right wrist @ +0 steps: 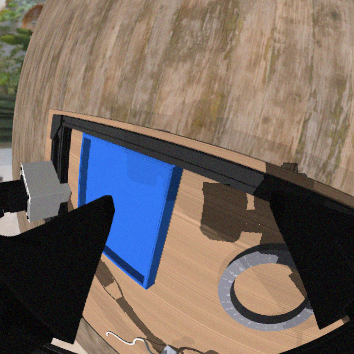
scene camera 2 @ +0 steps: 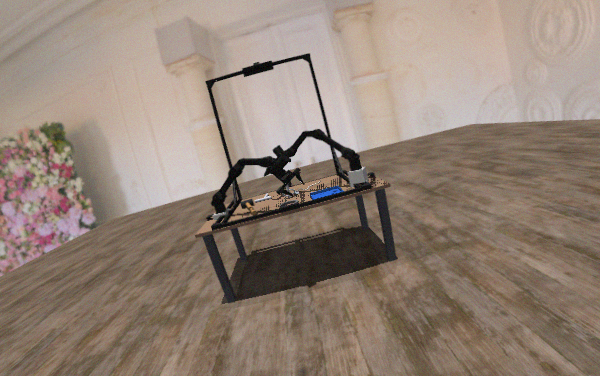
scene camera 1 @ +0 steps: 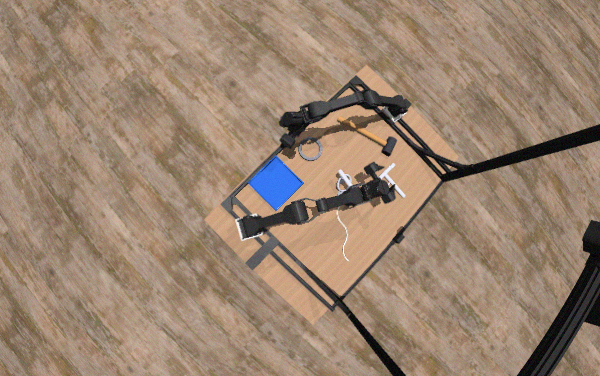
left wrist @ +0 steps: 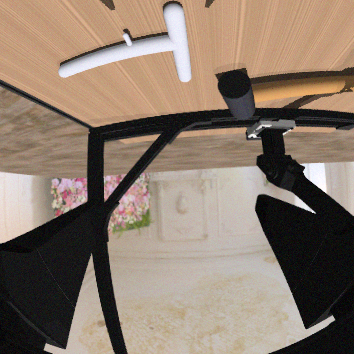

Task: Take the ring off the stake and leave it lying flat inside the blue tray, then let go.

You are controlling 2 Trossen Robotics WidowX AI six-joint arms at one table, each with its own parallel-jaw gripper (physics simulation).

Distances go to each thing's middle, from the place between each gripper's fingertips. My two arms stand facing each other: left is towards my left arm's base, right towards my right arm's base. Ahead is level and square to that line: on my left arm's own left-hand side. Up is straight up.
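The blue tray [scene camera 1: 275,182] is 120 mm behind my right hand, 150 mm to the left of it and 80 mm below it. As for the hammer [left wrist: 234,86], I find it 210 mm behind my right hand and 70 mm below it, and it is 390 mm to the right of that hand.
The hammer has my left hand 22 cm short of it, 14 cm to the left of it and 16 cm above it. Counted from that same left hand, the blue tray is 31 cm ahead, 40 cm to the left and 17 cm below.
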